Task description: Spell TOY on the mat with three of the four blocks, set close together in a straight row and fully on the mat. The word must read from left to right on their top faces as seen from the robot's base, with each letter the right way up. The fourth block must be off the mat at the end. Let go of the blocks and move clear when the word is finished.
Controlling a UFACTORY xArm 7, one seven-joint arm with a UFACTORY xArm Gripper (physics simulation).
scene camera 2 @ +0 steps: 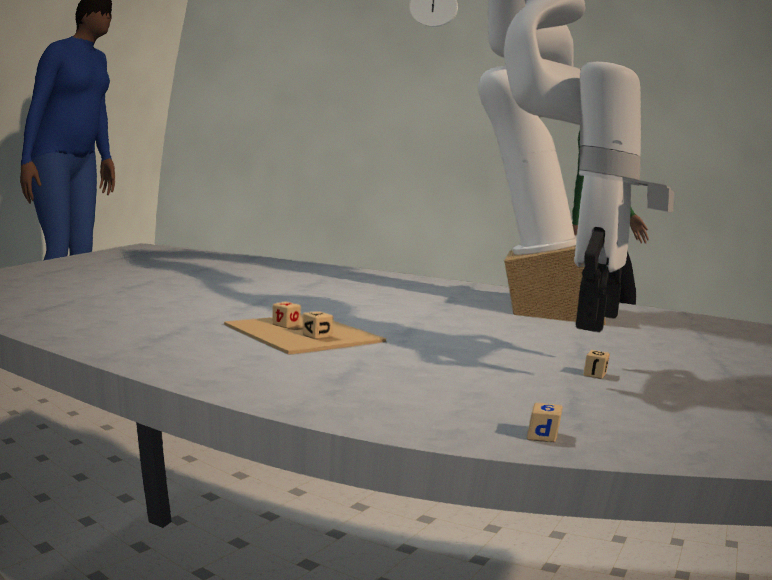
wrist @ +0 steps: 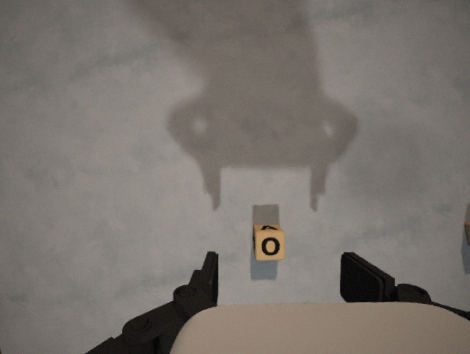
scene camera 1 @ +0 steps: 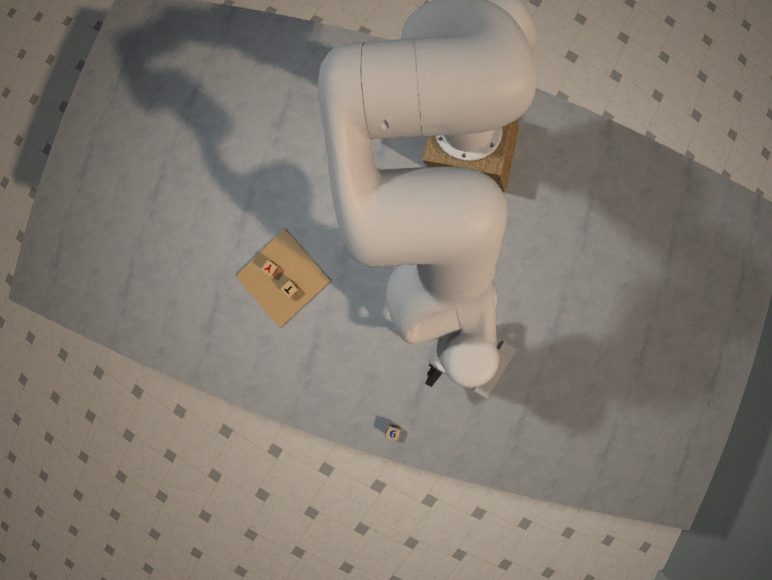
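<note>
The mat bears two blocks. The T block and the Y block stand in a slanting row with a gap between them, T nearer the mat's right corner in the overhead view. The O block stands on the table off the mat, O up; the arm hides it in the overhead view. The fourth block lies off the mat with a blue 6 or 9 up. My gripper is open and empty, above the table near the O block.
The table carries the arm's wooden base block at the back. The fourth block is close to the table's front edge. Part of a block shows at the right edge of the wrist view. A person in blue stands behind the table.
</note>
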